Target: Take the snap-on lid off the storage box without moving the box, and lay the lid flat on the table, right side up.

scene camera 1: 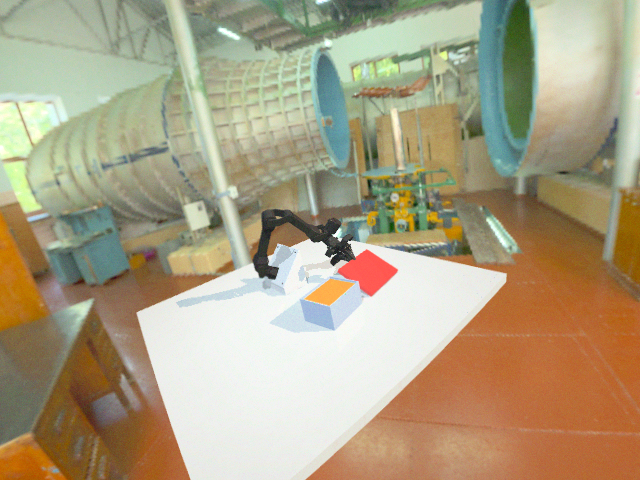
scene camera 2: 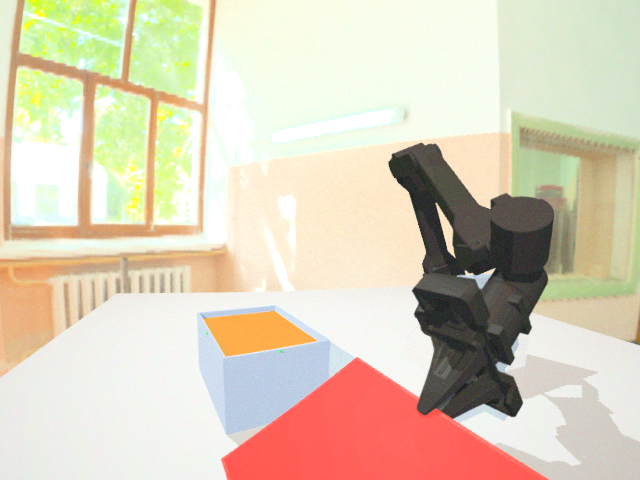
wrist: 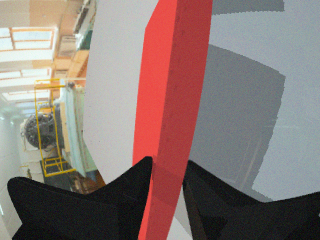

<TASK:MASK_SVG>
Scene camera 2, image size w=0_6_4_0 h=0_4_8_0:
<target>my gripper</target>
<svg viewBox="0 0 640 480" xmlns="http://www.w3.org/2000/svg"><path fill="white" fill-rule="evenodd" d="M424 275L412 289L418 302L414 311L414 317L420 323L421 332L428 335L432 340L433 356L416 406L417 412L427 415L436 409L449 418L455 419L463 413L485 404L507 414L507 416L516 417L523 405L522 397L514 377L498 371L496 364L502 362L505 365L511 366L515 360L511 349L512 345L520 333L529 335L532 330L529 319L532 313L530 301L514 286L498 281L488 282L481 289L476 280L472 278L434 272Z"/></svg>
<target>red lid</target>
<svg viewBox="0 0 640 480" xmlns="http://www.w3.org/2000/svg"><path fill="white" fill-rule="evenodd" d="M221 459L228 480L549 480L472 431L469 431L469 429L458 424L458 422L439 410L434 409L433 412L427 415L417 412L416 406L419 400L417 396L402 388L398 383L393 382L389 377L387 378L372 366L367 365L359 357L356 357L342 370L333 375L330 380L316 388L310 395L299 401L289 411L286 411L278 419L263 428L262 431L249 438L248 441Z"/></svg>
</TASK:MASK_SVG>
